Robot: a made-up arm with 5 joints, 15 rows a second.
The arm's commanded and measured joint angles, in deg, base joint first. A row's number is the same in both.
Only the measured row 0 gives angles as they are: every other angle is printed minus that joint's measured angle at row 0.
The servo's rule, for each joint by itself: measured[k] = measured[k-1] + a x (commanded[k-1-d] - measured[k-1]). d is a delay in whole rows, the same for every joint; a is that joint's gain. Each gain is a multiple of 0.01, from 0.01 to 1. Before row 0 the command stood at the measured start. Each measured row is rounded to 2 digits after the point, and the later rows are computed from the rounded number. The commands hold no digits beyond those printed.
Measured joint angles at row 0:
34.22 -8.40 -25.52 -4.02 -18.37
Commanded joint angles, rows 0 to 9:
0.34 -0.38 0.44 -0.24 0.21
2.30 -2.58 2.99 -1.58 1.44
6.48 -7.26 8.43 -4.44 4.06
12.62 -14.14 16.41 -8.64 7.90
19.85 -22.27 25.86 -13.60 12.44
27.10 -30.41 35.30 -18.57 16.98
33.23 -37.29 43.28 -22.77 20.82
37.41 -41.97 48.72 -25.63 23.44
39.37 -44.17 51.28 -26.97 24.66
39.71 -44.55 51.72 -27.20 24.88
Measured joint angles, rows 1 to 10:
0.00 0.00 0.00 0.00 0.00
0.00 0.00 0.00 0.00 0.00
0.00 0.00 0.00 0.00 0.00
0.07 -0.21 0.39 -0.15 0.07
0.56 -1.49 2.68 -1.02 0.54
1.86 -4.61 7.74 -3.11 1.74
4.23 -9.76 15.37 -6.48 3.83
7.67 -16.52 24.60 -10.82 6.76
11.94 -24.02 34.02 -15.55 10.23
16.62 -31.19 42.17 -19.95 13.83
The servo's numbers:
d 3
a 0.22 0.54 0.88 0.61 0.34

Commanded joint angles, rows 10 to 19:
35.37 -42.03 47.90 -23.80 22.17
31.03 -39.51 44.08 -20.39 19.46
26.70 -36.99 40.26 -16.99 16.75
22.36 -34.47 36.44 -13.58 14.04
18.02 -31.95 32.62 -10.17 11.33
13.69 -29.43 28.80 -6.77 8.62
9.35 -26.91 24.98 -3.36 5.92
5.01 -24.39 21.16 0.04 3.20
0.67 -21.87 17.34 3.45 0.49
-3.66 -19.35 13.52 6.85 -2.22
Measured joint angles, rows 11 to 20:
21.19 -37.01 47.93 -23.41 17.10
25.19 -40.88 50.88 -25.58 19.67
28.38 -42.86 51.62 -26.57 21.44
29.92 -42.41 48.35 -24.88 21.69
30.16 -40.84 44.59 -22.14 20.93
29.40 -38.76 40.78 -19.00 19.51
27.85 -36.44 36.96 -15.69 17.65
25.69 -34.02 33.14 -12.32 15.50
23.05 -31.54 29.32 -8.93 13.16
20.04 -29.04 25.50 -5.53 10.70

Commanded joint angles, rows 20 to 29:
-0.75 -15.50 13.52 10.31 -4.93
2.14 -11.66 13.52 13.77 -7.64
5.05 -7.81 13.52 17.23 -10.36
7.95 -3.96 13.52 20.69 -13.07
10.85 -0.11 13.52 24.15 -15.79
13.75 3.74 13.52 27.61 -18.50
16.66 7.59 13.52 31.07 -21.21
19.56 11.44 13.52 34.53 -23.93
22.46 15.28 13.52 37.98 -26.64
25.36 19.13 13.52 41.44 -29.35
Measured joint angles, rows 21 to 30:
16.73 -26.53 21.68 -2.13 8.15
13.20 -24.01 17.86 1.27 5.55
9.49 -21.49 14.04 4.67 2.91
7.24 -18.26 13.58 8.11 0.24
6.12 -14.70 13.53 11.56 -2.44
5.88 -10.98 13.52 15.02 -5.13
6.34 -7.19 13.52 18.48 -7.83
7.33 -3.37 13.52 21.94 -10.54
8.74 0.47 13.52 25.40 -13.25
10.48 4.31 13.52 28.86 -15.96

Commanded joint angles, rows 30 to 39:
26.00 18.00 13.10 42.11 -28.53
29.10 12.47 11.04 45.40 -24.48
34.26 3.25 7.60 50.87 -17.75
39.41 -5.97 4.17 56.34 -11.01
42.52 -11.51 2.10 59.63 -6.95
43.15 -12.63 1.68 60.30 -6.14
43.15 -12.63 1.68 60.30 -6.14
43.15 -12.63 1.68 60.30 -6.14
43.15 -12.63 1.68 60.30 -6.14
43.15 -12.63 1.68 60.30 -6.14
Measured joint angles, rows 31 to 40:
12.48 8.16 13.52 32.32 -18.67
14.68 12.00 13.52 35.77 -21.38
17.03 15.85 13.52 39.23 -24.09
19.00 17.01 13.15 40.99 -25.60
21.22 14.56 11.29 43.68 -25.22
24.09 8.45 8.04 48.07 -22.68
27.46 0.66 4.63 53.11 -18.71
30.77 -5.91 2.40 57.09 -14.71
33.49 -9.54 1.77 59.05 -11.80
35.62 -11.21 1.69 59.81 -9.88

